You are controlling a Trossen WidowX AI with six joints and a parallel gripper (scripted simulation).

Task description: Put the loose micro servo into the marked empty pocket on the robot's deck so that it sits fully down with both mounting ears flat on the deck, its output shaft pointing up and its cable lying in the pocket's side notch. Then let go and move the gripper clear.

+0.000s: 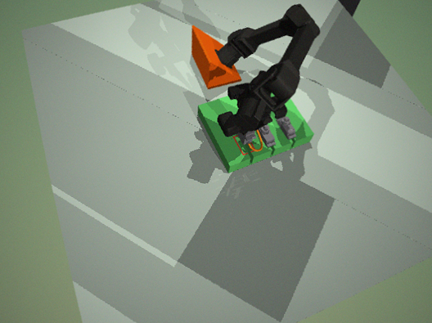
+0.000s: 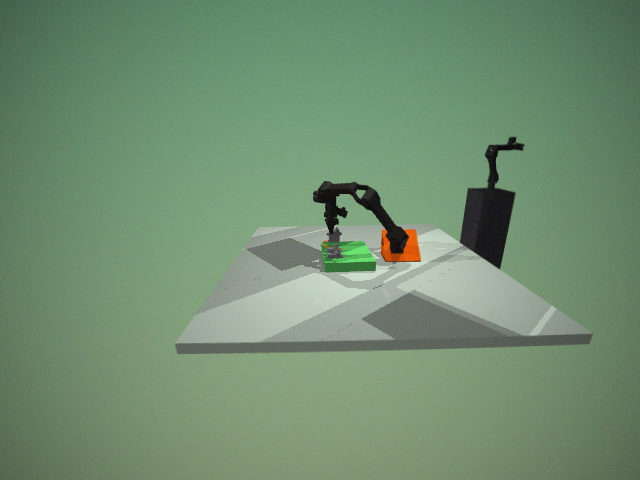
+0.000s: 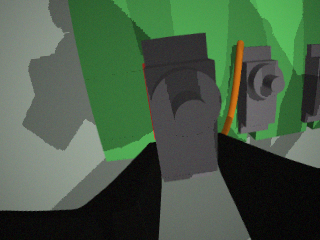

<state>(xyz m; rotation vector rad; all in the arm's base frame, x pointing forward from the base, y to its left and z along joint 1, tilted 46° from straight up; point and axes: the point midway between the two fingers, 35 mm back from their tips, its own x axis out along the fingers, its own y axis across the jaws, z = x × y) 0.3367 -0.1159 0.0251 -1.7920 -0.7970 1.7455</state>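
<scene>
My gripper tip is 120 mm past the green deck, 100 mm above it and 70 mm to the right of it.
</scene>
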